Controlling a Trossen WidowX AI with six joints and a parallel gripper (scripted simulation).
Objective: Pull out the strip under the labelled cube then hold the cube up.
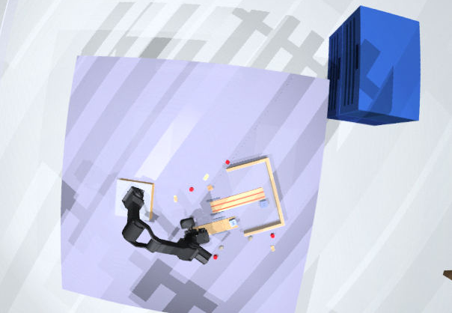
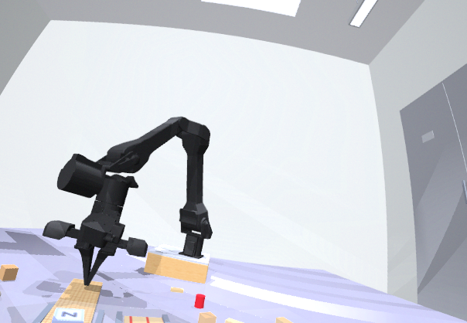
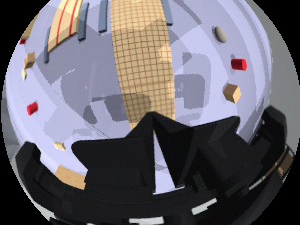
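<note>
The plain wooden strip is 70 mm ahead of my gripper tip and 50 mm to the left of it.
</note>
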